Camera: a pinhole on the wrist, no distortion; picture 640 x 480 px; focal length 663.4 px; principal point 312.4 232.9 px. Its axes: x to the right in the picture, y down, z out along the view. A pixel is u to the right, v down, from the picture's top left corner.
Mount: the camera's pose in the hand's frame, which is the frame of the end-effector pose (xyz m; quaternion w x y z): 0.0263 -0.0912 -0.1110 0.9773 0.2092 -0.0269 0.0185
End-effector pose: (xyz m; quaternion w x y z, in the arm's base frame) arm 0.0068 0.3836 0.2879 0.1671 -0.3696 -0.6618 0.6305
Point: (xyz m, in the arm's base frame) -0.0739 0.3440 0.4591
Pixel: 197 187
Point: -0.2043 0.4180 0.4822
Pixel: 584 59
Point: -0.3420 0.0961 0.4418
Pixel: 310 351
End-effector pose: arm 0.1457 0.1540 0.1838 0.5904 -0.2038 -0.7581 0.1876
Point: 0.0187 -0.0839 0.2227
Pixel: 116 164
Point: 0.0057 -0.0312 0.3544
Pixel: 450 64
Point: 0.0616 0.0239 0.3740
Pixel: 611 36
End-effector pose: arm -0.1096 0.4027 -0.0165 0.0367 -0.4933 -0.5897 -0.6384
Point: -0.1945 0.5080 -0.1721
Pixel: 235 153
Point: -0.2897 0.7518 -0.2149
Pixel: 533 27
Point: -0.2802 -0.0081 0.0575
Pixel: behind the camera
